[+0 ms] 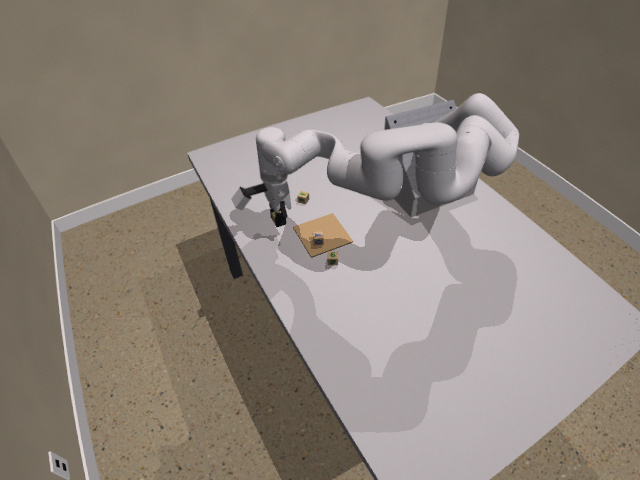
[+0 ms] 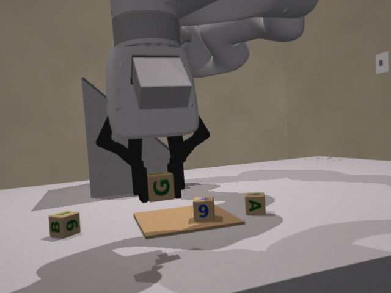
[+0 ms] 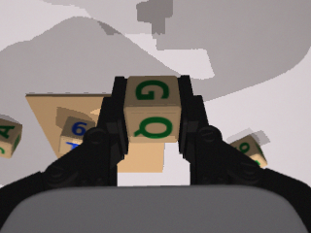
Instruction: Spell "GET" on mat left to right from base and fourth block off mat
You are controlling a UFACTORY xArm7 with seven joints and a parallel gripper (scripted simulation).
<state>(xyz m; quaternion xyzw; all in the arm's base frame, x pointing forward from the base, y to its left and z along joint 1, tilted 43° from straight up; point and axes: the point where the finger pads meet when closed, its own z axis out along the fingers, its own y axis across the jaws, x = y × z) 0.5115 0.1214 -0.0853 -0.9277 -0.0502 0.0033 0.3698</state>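
The wooden block lies 1 cm below my hand. Round my hand: tan mat (12 cm behind, 5 cm to the left, 8 cm below).
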